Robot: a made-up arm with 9 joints.
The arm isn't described. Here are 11 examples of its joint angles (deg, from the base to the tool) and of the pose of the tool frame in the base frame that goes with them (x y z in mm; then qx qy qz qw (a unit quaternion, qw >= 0)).
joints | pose
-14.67 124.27 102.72 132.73 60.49 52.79 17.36 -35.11 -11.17 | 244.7 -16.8 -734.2 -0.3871 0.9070 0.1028 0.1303
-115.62 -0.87 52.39 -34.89 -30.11 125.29 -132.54 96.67 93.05 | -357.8 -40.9 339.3 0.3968 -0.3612 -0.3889 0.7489
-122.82 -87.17 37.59 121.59 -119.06 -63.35 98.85 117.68 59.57 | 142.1 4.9 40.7 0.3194 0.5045 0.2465 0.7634
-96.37 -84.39 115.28 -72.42 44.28 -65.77 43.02 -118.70 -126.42 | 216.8 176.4 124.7 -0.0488 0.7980 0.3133 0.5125
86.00 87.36 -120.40 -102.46 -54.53 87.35 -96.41 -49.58 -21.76 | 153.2 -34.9 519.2 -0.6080 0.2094 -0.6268 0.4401
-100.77 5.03 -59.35 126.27 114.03 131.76 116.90 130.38 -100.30 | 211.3 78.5 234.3 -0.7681 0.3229 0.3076 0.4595
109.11 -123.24 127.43 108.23 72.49 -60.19 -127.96 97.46 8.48 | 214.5 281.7 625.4 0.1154 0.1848 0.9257 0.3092
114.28 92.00 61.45 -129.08 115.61 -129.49 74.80 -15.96 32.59 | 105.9 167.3 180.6 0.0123 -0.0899 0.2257 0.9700
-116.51 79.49 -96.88 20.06 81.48 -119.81 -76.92 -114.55 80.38 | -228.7 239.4 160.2 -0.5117 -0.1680 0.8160 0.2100
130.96 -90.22 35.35 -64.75 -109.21 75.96 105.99 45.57 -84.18 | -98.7 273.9 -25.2 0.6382 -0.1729 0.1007 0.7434
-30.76 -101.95 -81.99 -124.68 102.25 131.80 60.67 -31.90 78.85 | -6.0 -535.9 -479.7 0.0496 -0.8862 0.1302 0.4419
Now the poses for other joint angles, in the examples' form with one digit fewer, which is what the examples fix.
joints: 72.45 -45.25 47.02 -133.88 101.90 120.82 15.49 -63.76 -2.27
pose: 96 -47 -24 0.211 -0.186 0.604 0.746
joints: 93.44 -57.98 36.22 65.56 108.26 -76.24 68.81 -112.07 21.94
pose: 123 -262 -54 0.097 0.935 -0.136 0.314
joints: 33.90 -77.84 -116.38 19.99 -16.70 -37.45 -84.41 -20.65 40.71
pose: 503 618 -585 0.560 0.468 0.494 0.471
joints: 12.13 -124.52 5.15 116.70 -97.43 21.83 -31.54 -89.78 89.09
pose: 266 -96 -302 -0.686 0.211 0.696 0.037
